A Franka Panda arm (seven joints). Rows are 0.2 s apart.
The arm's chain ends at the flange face. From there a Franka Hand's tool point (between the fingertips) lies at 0.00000 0.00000 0.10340 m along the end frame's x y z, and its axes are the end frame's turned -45 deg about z.
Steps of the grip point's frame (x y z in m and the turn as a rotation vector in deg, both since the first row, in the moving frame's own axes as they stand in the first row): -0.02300 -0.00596 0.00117 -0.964 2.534 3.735; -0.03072 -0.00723 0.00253 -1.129 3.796 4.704; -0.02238 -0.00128 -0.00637 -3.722 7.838 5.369; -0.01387 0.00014 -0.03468 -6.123 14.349 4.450; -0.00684 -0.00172 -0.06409 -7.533 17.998 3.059; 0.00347 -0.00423 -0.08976 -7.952 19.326 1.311
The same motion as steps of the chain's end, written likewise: -0.02500 0.01390 0.00129 1.110 2.473 3.735; -0.03325 0.01975 0.00278 1.886 3.483 4.704; -0.03165 0.01946 -0.00519 2.910 8.174 5.369; -0.03589 0.01926 -0.03087 5.817 14.476 4.450; -0.03834 0.01585 -0.05815 7.400 18.053 3.059; -0.03474 0.00835 -0.08296 8.043 19.288 1.311
